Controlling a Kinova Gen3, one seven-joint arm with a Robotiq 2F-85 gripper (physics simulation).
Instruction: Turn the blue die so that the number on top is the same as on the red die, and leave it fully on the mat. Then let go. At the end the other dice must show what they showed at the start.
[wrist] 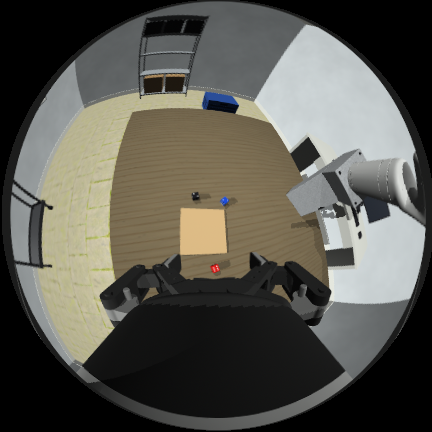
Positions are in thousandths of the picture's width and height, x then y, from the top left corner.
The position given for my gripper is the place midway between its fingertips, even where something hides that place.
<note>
I see my gripper (497, 605) and a tan mat (469, 536).
</note>
